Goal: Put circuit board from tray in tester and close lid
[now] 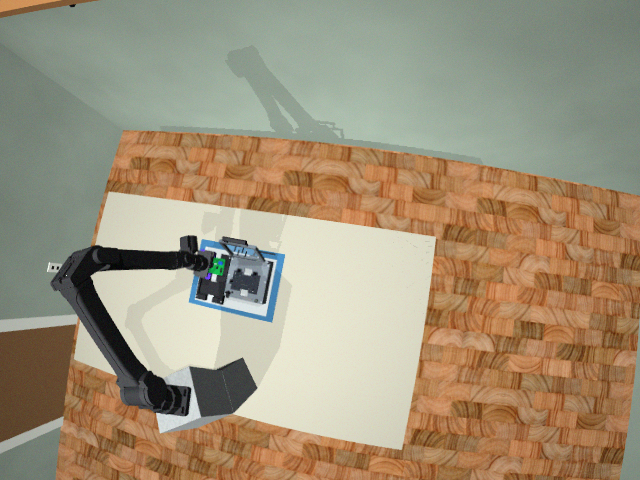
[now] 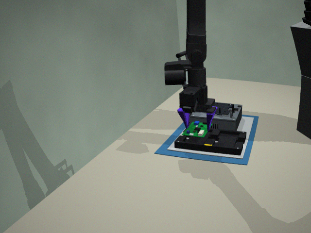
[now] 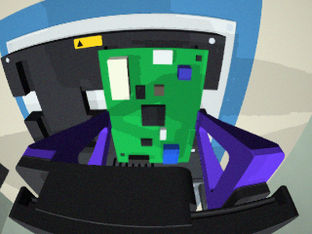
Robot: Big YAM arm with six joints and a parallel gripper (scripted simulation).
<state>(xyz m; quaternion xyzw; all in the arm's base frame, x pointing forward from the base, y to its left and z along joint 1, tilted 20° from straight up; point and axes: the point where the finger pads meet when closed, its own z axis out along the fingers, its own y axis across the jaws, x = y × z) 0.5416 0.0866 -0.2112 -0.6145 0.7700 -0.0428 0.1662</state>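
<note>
Right now the tester is 130 mm to the right of my hand, 60 mm above it and 40 mm behind it. The rest, counted from my hand: tester lid 180 mm to the right, 130 mm above, 50 mm ahead; tester plate 160 mm to the right, 70 mm behind, 20 mm above; green circuit board right at my hand.
</note>
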